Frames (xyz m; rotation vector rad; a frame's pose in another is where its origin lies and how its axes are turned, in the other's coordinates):
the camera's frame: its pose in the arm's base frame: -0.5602 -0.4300 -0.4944 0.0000 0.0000 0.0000
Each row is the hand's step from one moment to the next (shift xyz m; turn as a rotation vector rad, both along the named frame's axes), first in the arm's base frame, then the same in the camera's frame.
Working: the arm's base frame: its pose in the camera's frame: 0.5602 0.4300 0.4944 0.0000 0.0000 0.0000

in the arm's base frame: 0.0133 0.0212 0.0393 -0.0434 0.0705 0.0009
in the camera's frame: 0.0133 0.0212 0.0393 -0.0434 0.0705 0.0009
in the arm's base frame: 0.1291 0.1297 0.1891 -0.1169 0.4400 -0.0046
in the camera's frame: 0.1291 0.1297 0.1891 -0.1169 0.4400 -0.0046
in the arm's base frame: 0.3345 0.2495 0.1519 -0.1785 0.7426 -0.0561
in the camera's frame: 0.3345 0.2495 0.1519 -0.1785 0.7426 -0.0561
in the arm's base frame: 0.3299 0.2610 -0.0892 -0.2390 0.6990 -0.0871
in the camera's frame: 0.3299 0.2610 -0.0892 -0.2390 0.6990 -0.0871
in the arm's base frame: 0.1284 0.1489 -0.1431 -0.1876 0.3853 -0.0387
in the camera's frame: 0.1284 0.1489 -0.1431 -0.1876 0.3853 -0.0387
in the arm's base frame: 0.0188 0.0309 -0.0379 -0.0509 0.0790 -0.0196
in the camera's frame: 0.0188 0.0309 -0.0379 -0.0509 0.0790 -0.0196
